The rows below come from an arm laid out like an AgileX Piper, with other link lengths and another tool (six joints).
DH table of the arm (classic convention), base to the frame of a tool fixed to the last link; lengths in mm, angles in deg. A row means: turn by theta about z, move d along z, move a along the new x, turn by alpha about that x. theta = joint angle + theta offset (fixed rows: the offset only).
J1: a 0; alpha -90; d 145.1; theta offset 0
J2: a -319.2; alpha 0; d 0; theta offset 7.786
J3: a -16.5; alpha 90; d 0; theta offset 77.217
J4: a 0; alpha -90; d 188.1; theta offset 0
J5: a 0; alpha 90; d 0; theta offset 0
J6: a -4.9; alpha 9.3; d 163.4; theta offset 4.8
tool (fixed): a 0; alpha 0; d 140.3; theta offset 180
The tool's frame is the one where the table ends.
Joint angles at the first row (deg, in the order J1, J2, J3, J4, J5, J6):
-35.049, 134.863, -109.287, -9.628, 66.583, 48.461
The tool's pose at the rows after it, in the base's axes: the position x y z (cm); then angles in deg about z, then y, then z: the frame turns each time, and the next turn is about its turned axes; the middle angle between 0 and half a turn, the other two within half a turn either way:
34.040 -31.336 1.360 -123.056 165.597 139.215
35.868 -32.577 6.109 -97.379 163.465 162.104
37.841 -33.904 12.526 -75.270 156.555 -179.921
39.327 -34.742 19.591 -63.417 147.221 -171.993
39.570 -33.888 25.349 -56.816 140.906 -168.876
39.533 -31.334 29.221 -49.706 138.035 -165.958
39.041 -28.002 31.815 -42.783 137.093 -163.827
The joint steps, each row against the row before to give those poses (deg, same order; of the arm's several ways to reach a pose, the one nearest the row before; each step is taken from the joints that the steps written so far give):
0.000, -1.636, -2.666, 0.923, -0.001, -3.959
-0.001, -4.767, -2.035, 0.228, -0.114, -3.722
0.000, -6.573, -0.670, 0.139, -2.525, -5.129
0.000, -6.801, -0.063, 0.265, -3.610, -4.966
0.000, -6.092, -0.001, 1.906, -0.918, -4.722
0.001, -5.115, -0.001, 4.680, 1.485, -5.372
0.000, -4.476, 0.005, 5.239, 3.360, -5.225

